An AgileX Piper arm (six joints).
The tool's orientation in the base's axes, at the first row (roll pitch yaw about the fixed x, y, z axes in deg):
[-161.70 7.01 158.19]
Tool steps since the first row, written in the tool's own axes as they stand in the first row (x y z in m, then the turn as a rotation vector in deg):
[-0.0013 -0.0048 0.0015 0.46 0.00 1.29]
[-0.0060 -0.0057 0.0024 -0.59 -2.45 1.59]
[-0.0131 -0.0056 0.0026 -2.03 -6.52 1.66]
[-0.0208 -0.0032 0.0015 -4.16 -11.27 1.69]
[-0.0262 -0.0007 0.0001 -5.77 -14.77 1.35]
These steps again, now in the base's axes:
[-0.0007 -0.0051 0.0002 -0.44 -0.26 -1.27]
[0.0033 -0.0080 0.0002 -0.42 -2.87 -0.66]
[0.0099 -0.0106 0.0009 -0.68 -6.96 0.72]
[0.0179 -0.0109 0.0021 -0.56 -11.87 2.43]
[0.0239 -0.0103 0.0033 -0.43 -15.39 4.04]

